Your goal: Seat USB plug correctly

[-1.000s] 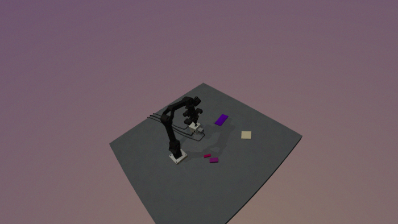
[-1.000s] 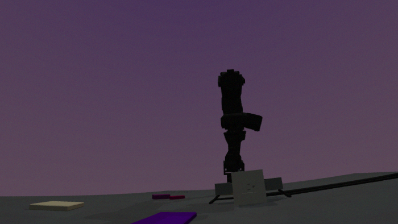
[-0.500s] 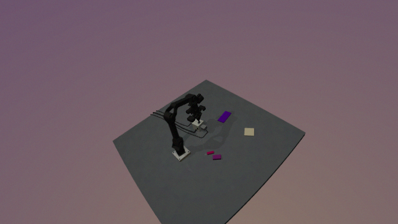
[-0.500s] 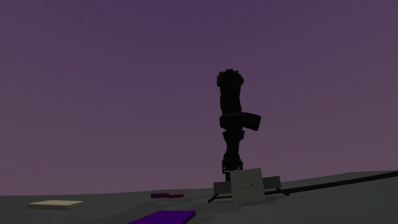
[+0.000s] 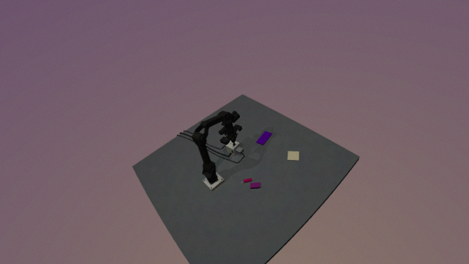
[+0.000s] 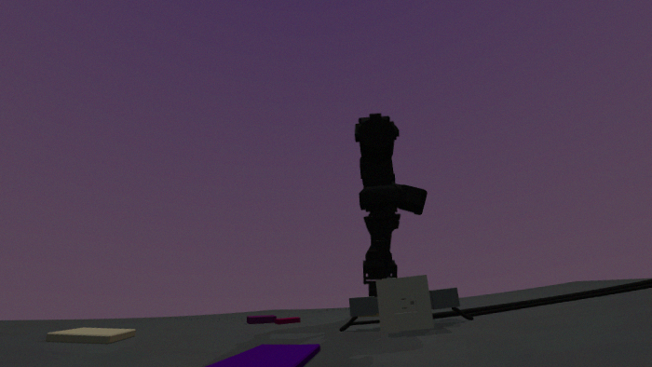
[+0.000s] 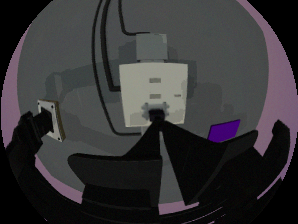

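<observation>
My gripper tip is now 1 cm above the dark USB plug. The rest, counted from my gripper tip: purple flat card: 25 cm ahead, 2 cm to the right, 10 cm below; magenta block: 6 cm behind, 35 cm to the right, 10 cm below; cream tile: 30 cm ahead, 31 cm to the right, 10 cm below.
</observation>
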